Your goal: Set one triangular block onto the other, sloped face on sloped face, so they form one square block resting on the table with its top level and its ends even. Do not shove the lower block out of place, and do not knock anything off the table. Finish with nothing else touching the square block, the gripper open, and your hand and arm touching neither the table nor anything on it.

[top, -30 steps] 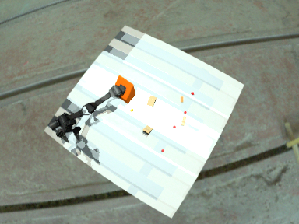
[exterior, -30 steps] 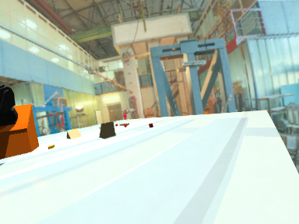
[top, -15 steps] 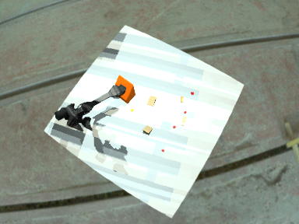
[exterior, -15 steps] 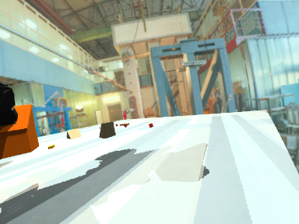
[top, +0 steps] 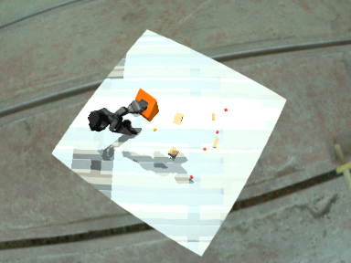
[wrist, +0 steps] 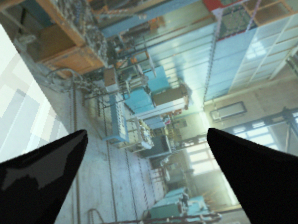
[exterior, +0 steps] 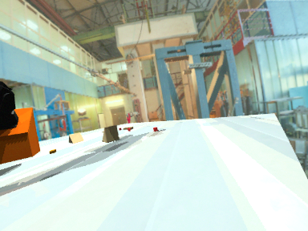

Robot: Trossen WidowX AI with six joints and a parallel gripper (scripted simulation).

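My gripper tip is 20 mm past the triangular block, 360 mm to the right of it and 540 mm above it. Also, from my gripper tip: small cube 110 mm behind, 200 mm to the left, 560 mm below.
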